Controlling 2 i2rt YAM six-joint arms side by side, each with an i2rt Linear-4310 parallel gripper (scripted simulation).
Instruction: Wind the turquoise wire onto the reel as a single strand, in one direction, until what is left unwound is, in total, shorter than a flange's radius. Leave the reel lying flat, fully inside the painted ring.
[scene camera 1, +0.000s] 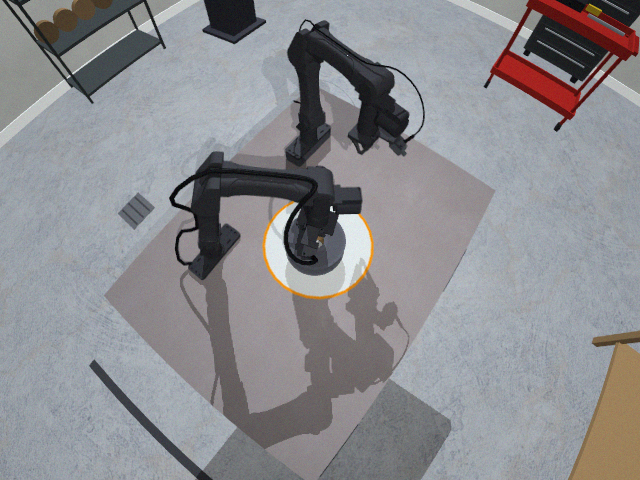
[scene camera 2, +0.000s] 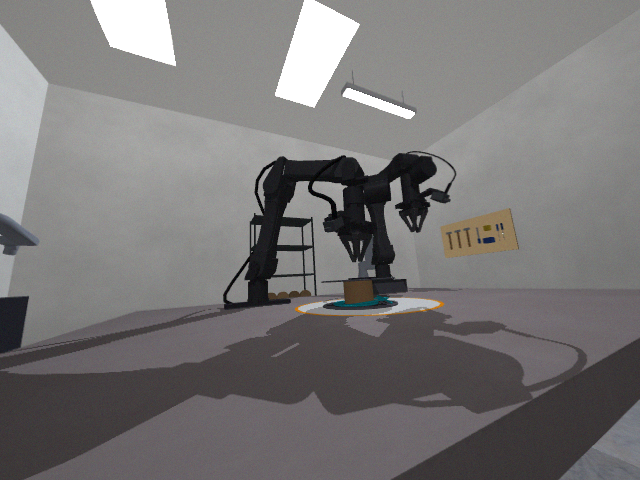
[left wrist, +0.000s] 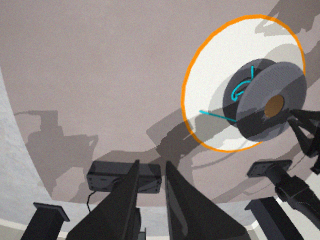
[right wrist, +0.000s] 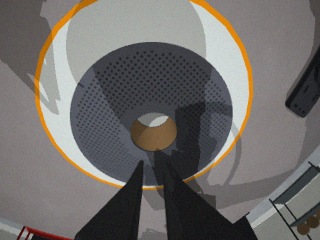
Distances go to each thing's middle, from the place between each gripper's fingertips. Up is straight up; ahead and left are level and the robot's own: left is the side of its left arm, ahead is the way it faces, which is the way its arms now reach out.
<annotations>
I see my right gripper (scene camera 2: 357, 261) 9 cm above the reel (scene camera 2: 356, 290).
I see the reel 20 mm ahead of my left hand (scene camera 2: 415, 232), 270 mm to the right of it and 180 mm below it.
</annotations>
